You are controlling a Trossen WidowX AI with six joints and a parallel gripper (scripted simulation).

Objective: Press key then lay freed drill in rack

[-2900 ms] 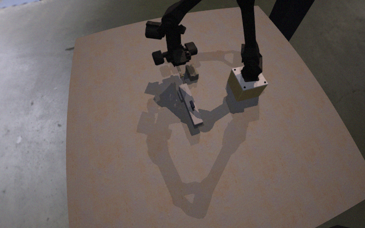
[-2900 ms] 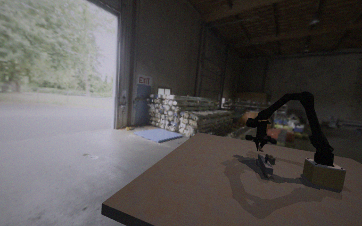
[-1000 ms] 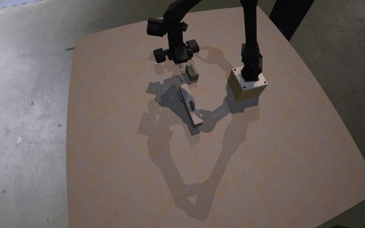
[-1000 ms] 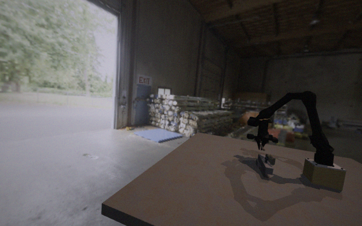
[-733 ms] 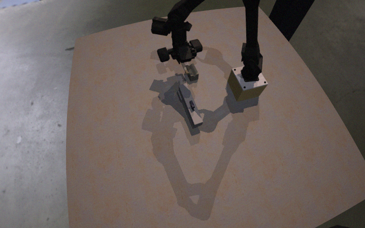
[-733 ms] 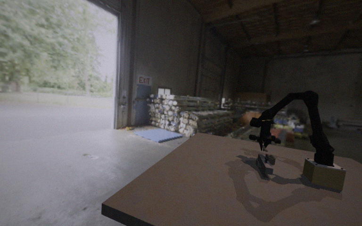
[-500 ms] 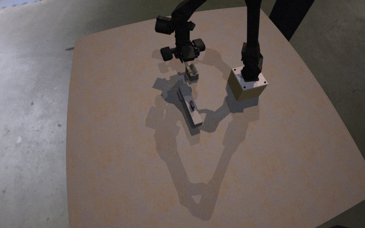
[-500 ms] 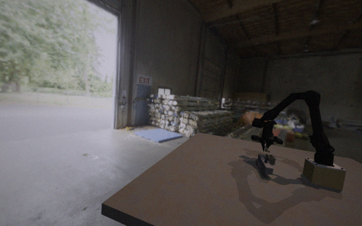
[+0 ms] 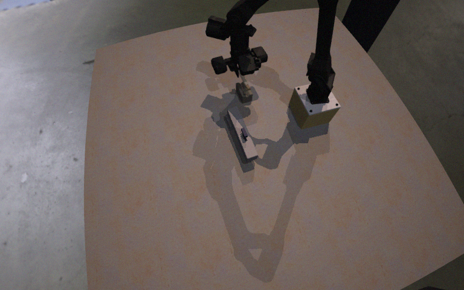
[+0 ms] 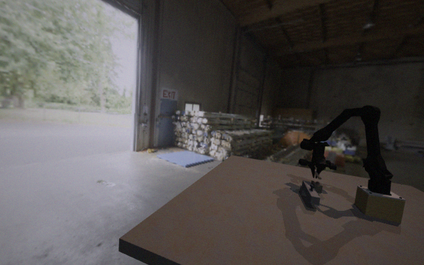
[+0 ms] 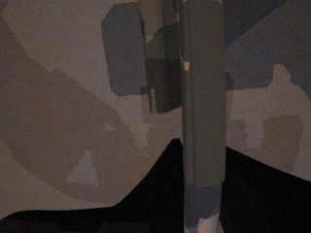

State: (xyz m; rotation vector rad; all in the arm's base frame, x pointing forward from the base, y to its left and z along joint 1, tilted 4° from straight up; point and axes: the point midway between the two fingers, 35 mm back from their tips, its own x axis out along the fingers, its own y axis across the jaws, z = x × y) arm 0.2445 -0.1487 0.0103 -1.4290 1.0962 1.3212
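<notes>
The drill is 40 mm to the left of my gripper tip, 30 mm above it and 10 mm behind it. From my gripper tip the other things lie so: grey fixture block 230 mm to the left, 20 mm below, 20 mm ahead; then dark key 250 mm to the left, 20 mm ahead.
</notes>
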